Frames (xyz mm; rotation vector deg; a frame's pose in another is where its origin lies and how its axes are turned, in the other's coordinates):
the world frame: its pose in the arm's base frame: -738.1 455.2 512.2 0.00 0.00 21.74
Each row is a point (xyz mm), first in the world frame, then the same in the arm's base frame.
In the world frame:
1: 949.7 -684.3 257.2
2: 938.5 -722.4 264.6
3: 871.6 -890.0 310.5
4: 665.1 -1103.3 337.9
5: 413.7 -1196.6 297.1
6: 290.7 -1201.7 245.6
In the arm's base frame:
1: 397.5 171.3 769.4
2: 401.2 131.8 776.8
3: 401.2 -48.7 822.7
4: 288.4 -323.3 850.1
5: 89.4 -503.1 809.3
6: -23.0 -553.4 757.8

